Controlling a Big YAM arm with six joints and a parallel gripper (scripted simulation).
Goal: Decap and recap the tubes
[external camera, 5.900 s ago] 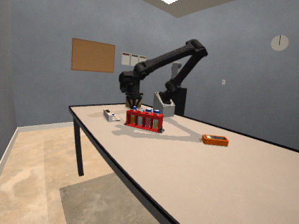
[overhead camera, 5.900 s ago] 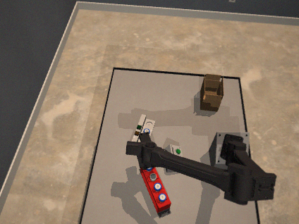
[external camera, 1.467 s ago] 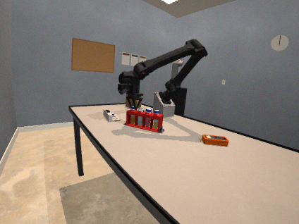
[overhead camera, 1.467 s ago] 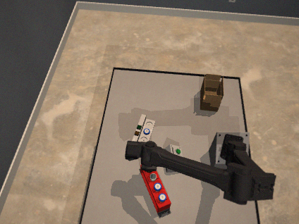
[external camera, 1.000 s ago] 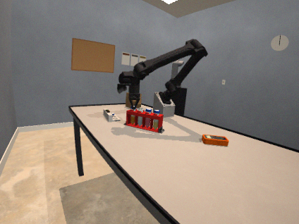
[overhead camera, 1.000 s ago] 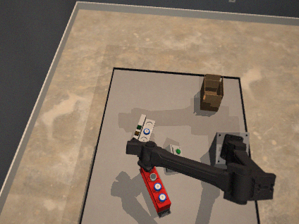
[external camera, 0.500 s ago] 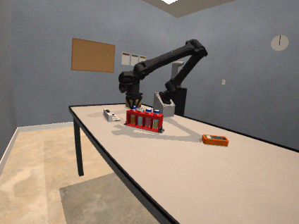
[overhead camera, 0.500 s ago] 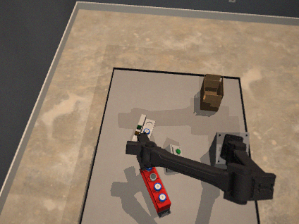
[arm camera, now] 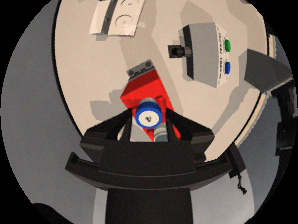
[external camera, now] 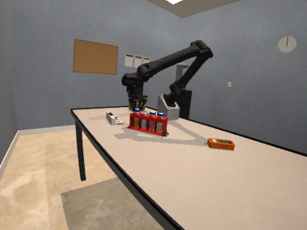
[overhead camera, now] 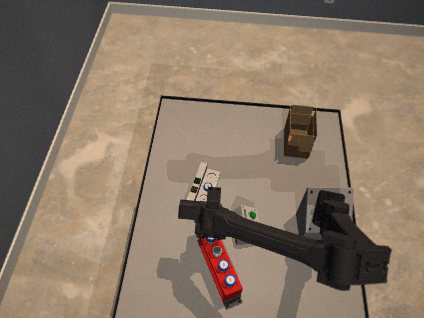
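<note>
The blue tube cap is right at my hand. Also, from my hand: green key (140 mm behind, 130 mm to the right, 50 mm below); key housing (120 mm behind, 100 mm to the right, 60 mm below); blue key (150 mm behind, 80 mm to the right, 50 mm below).
</note>
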